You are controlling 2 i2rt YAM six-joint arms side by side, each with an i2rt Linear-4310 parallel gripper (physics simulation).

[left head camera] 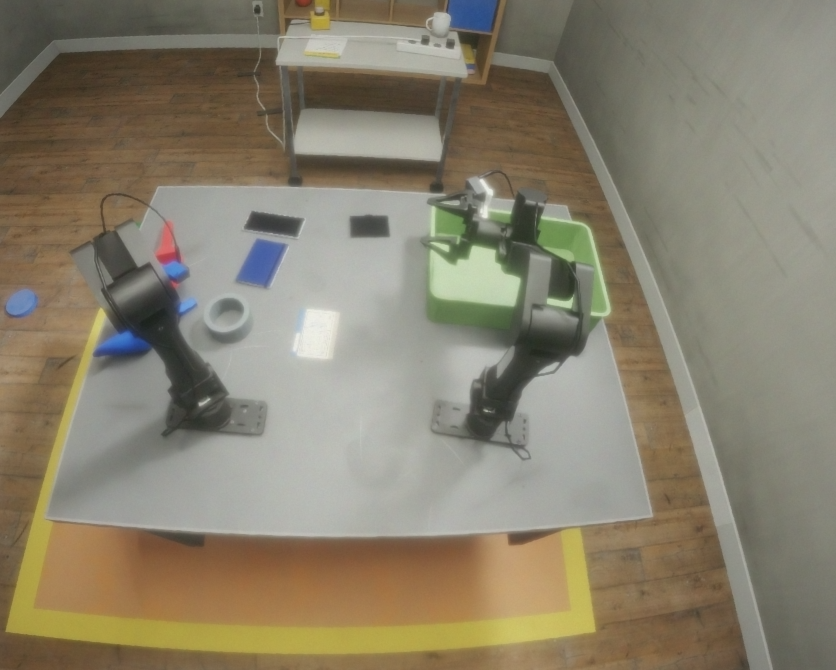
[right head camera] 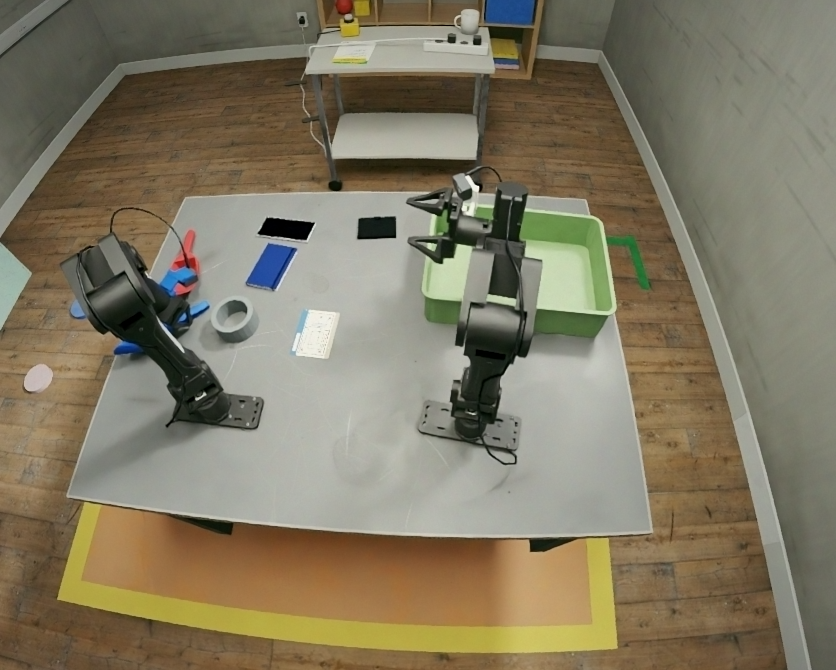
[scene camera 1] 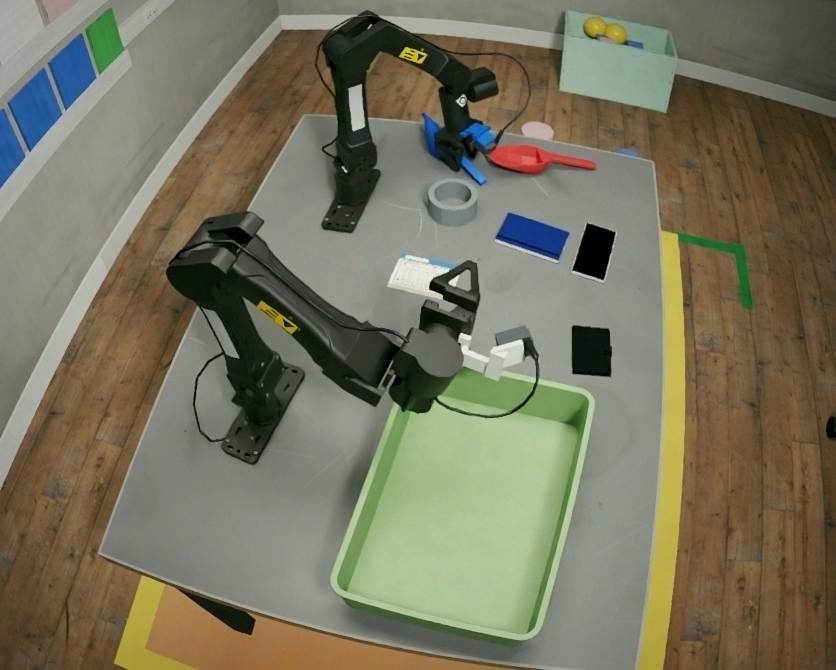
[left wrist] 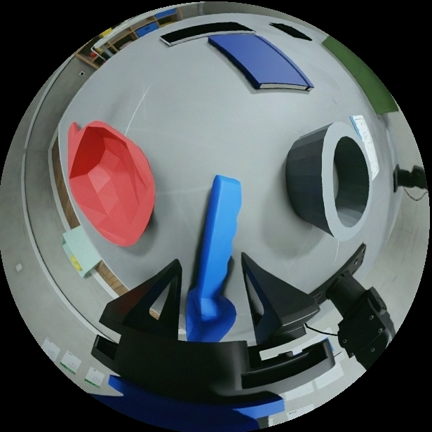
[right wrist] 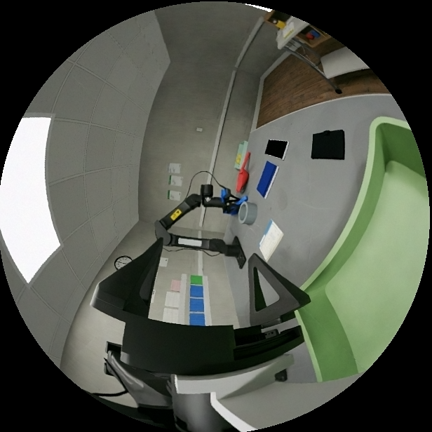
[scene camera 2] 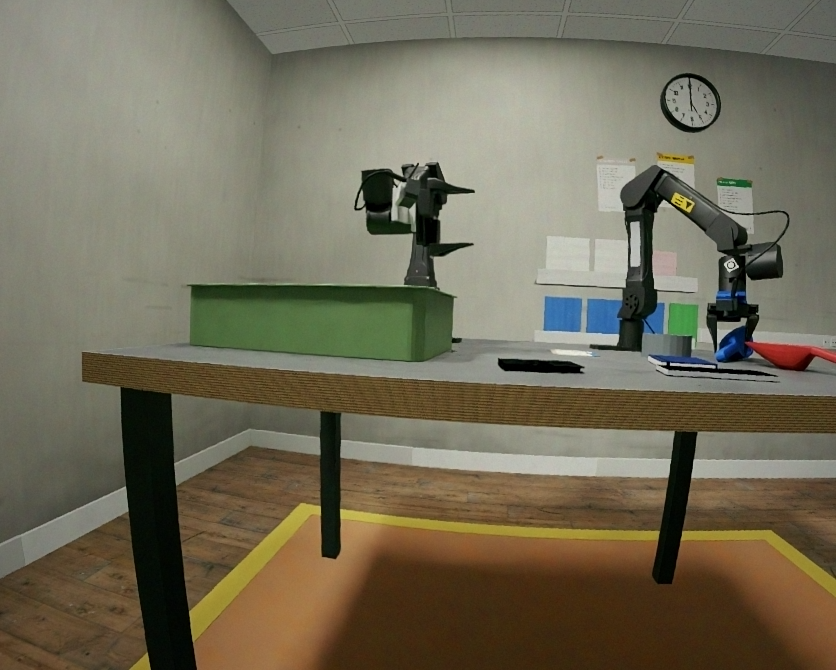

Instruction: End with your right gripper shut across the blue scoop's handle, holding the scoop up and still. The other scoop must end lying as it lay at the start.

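Frame: origin at the left arm's base, x back, y left, z down, level; metres.
Where they show: left gripper, fingertip midpoint: [right head camera: 182,319] [scene camera 1: 464,164] [scene camera 2: 730,354]; right gripper, fingertip midpoint: [left head camera: 423,220] [right head camera: 407,221] [scene camera 1: 468,284] [scene camera 2: 474,217]; left arm's base, link origin: [left head camera: 217,415] [right head camera: 218,409] [scene camera 1: 352,199] [scene camera 2: 630,350]; right arm's base, link origin: [left head camera: 480,424] [right head camera: 470,426] [scene camera 1: 263,411].
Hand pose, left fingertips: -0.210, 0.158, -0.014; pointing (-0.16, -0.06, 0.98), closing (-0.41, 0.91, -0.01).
Things, the pixels of their centre, and the offset from my left fingertips, as dx, dy, dz.
- blue scoop, body centre: [scene camera 1: 444,151] [left head camera: 151,334] [scene camera 2: 728,348] [right head camera: 166,334] +0.050, +0.022, -0.010
- red scoop, body centre: [scene camera 2: 807,359] [scene camera 1: 545,162] [left head camera: 168,254] [right head camera: 187,261] -0.177, +0.052, -0.007
- grey ring, body centre: [scene camera 1: 452,202] [scene camera 2: 666,346] [left head camera: 229,318] [right head camera: 235,319] -0.004, -0.144, -0.010
- blue notebook, body centre: [scene camera 2: 679,362] [scene camera 1: 533,237] [left head camera: 263,262] [right head camera: 272,266] -0.179, -0.185, +0.008
- phone, body centre: [scene camera 2: 715,373] [scene camera 1: 594,251] [left head camera: 274,224] [right head camera: 286,229] -0.310, -0.187, +0.010
- black wallet, body centre: [scene camera 2: 539,364] [scene camera 1: 592,350] [left head camera: 369,225] [right head camera: 377,227] -0.326, -0.434, +0.007
- white card, body centre: [scene camera 1: 425,276] [scene camera 2: 573,352] [left head camera: 315,333] [right head camera: 315,333] +0.006, -0.336, +0.013
- green tray, body centre: [scene camera 1: 470,503] [scene camera 2: 328,318] [right head camera: 516,267] [left head camera: 513,269] -0.177, -0.786, -0.037
The blue scoop [left wrist: 220,225] [scene camera 1: 473,170] [scene camera 2: 734,346] lies on the table, its handle pointing away from the left arm's base. My left gripper [left wrist: 209,261] [scene camera 2: 732,335] points down over it, partly open, with its fingers on either side of the scoop near where handle and bowl meet; it grips nothing. In the left head camera the arm hides part of the scoop. The red scoop [left wrist: 110,185] [scene camera 1: 519,159] [scene camera 2: 788,354] lies on the table beside the blue one, untouched. My right gripper [right head camera: 410,219] [left head camera: 426,221] is wide open and empty, high beside the tray's rim, far from both scoops.
A grey ring [left wrist: 310,175] [scene camera 1: 452,216] stands close to the blue scoop's handle. A blue notebook [scene camera 1: 532,235] [right head camera: 270,266], a phone [right head camera: 286,228], a black wallet [right head camera: 376,227] and a white card [right head camera: 317,335] lie mid-table. A green tray [scene camera 1: 460,516] [right head camera: 565,272] stands below the right forearm.
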